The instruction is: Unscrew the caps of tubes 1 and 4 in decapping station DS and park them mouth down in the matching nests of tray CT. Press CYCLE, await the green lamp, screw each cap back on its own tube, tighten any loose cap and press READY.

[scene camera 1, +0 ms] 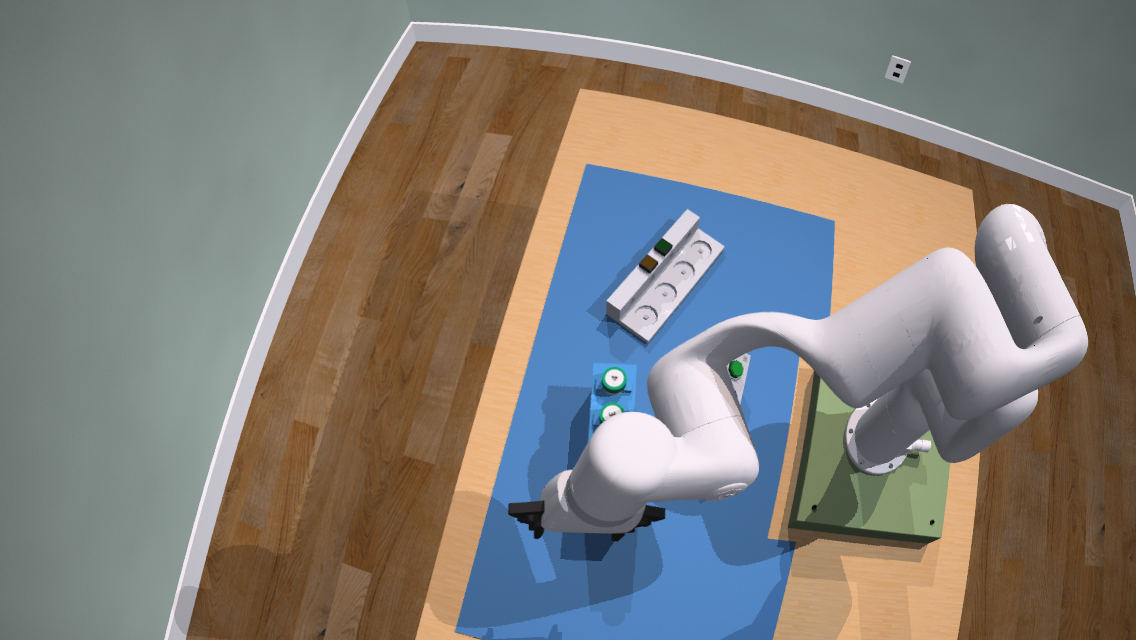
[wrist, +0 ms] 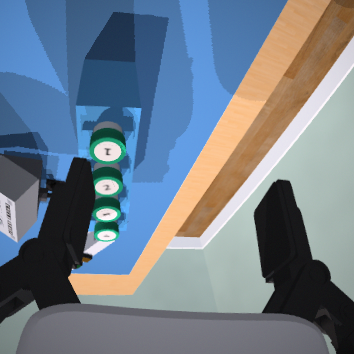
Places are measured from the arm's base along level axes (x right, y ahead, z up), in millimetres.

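Where they show: gripper, fingertip midpoint: (scene camera 1: 575,528) (wrist: 180,186); arm's base, origin of the base link: (scene camera 1: 877,437).
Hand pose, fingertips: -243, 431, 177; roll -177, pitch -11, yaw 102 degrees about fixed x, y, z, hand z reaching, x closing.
Things, the pixels of their centre, and the offset from my fingertips, as dx, dy, dz. "*": a spot on its surface instead. Level surfaces: height alone.
- wrist view cap 1, body centre: (wrist: 107,146) +86, -20, -116
- cap 2, body centre: (wrist: 106,181) +137, -13, -116
- third cap, body centre: (wrist: 106,209) (scene camera 1: 612,415) +189, -5, -116
- far cap 4, body centre: (scene camera 1: 614,380) (wrist: 106,230) +240, +3, -116
- White tray CT, surface spot: (scene camera 1: 674,230) * +540, -40, -185
- amber lamp, body centre: (scene camera 1: 648,262) +466, -8, -177
- grey button box, body centre: (scene camera 1: 715,385) (wrist: 9,200) +289, -144, -188
- blue mat, its level: dz -230
- wooden table, its level: dz -233
Decapping station DS (scene camera 1: 598,370) (wrist: 108,82) is a blue block with a row of green-rimmed, white-topped caps on its tubes. In the wrist view cap 1 (wrist: 107,151) is nearest, then cap 2 (wrist: 107,186), a third cap (wrist: 106,213) and the far cap 4 (scene camera 1: 613,379) (wrist: 106,234). My gripper (scene camera 1: 577,535) (wrist: 180,186) is wide open and empty, above the mat near the tube 1 end; the caps show beside its left finger in the wrist view. White tray CT (scene camera 1: 674,230) has four nests without caps. Its green lamp (scene camera 1: 662,246) and amber lamp (scene camera 1: 647,262) look dark.
A grey button box (wrist: 17,192) stands beside the station, partly behind my left finger; its green button (scene camera 1: 736,368) shows beside my arm, which hides much of the station. The blue mat (scene camera 1: 548,349) lies on the wooden table (scene camera 1: 763,143). My base stands on a green plate (scene camera 1: 826,492).
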